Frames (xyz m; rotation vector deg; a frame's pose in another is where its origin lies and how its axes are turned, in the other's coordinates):
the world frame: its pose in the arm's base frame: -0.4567 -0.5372 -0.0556 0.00 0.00 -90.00
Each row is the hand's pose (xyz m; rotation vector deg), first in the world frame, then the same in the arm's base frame.
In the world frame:
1: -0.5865 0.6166 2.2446 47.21 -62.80 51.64
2: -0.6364 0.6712 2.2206 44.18 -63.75 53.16
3: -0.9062 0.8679 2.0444 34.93 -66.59 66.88
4: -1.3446 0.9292 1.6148 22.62 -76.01 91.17
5: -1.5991 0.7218 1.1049 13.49 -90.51 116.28
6: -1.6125 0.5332 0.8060 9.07 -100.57 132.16
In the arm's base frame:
1: 0.1599 0.0493 2.1890 -10.67 -75.32 -24.65
2: 0.2145 0.0992 2.1650 -13.36 -73.66 -23.53
3: 0.4112 0.3690 1.9888 -20.94 -67.14 -10.99
4: 0.4725 0.8074 1.5592 -33.23 -61.39 14.05
5: 0.2651 1.0619 1.0493 -44.65 -60.29 42.79
6: 0.0765 1.0753 0.7504 -50.43 -60.43 61.85

